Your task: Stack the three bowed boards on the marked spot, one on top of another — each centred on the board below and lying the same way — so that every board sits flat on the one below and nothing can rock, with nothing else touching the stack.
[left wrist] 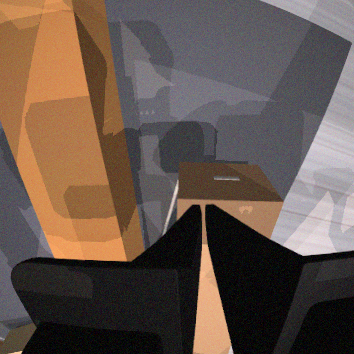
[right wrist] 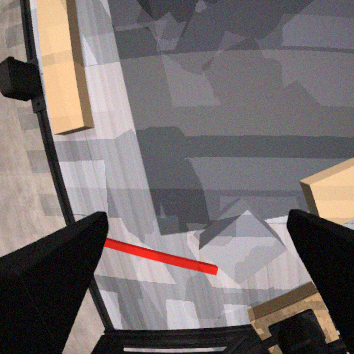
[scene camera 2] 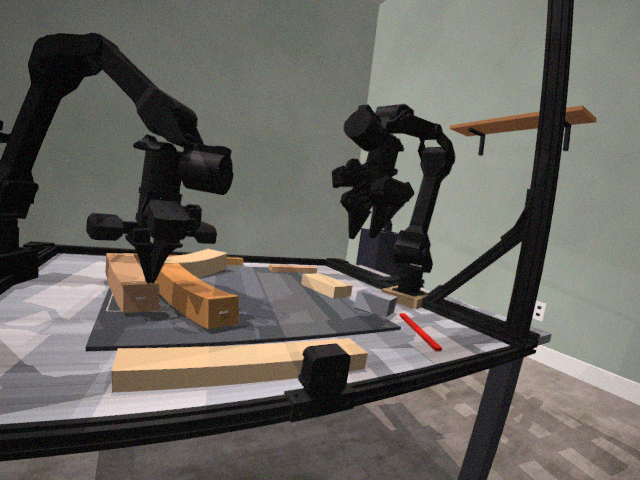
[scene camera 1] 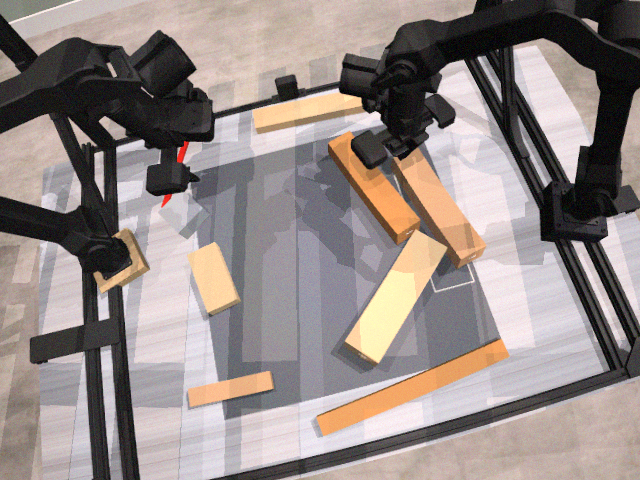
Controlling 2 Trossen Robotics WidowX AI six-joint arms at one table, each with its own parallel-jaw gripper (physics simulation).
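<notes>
A salmon bowed board lies across the marked white outline, part of which it hides. An orange bowed board lies beside it, slightly apart. A pale yellow bowed board lies at another angle near their marked ends in scene camera 1; whether it touches them is unclear. My left gripper is shut, its tips together over the salmon board near one end, nothing visible between them. My right gripper is open, high above the table.
Around the dark mat lie a long pale beam, a long orange strip, a small salmon strip, a pale block, a grey block and a red stick.
</notes>
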